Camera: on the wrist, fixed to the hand. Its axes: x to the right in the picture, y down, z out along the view.
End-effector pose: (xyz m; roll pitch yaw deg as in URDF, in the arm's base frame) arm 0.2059 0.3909 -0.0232 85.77 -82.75 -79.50
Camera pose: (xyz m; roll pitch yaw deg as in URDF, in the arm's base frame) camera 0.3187 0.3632 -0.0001 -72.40 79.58 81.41
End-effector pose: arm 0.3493 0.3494 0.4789 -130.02 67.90 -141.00
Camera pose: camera 0.2325 0.3319 0.4889 151.93 -67.38 50.18
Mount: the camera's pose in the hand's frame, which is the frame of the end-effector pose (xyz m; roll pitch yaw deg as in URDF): 0.0290 -0.0366 -0.1089 32.17 3.19 177.15
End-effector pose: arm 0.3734 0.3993 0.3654 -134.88 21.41 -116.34
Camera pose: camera 0.2988 0.3643 0.4505 165.45 -21.58 68.25
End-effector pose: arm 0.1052 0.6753 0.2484 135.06 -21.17 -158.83
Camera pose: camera 0.1344 0.5763 0.3066 -102.89 16.90 20.92
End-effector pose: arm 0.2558 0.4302 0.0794 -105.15 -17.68 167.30
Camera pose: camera 0.2688 0.5252 0.1490 138.70 19.55 -8.64
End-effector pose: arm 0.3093 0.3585 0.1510 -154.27 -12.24 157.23
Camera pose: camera 0.3110 0.3733 0.2685 -172.69 10.57 -18.75
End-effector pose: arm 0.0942 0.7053 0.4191 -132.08 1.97 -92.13
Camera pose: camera 0.0367 0.6750 0.5182 164.18 -1.99 92.15
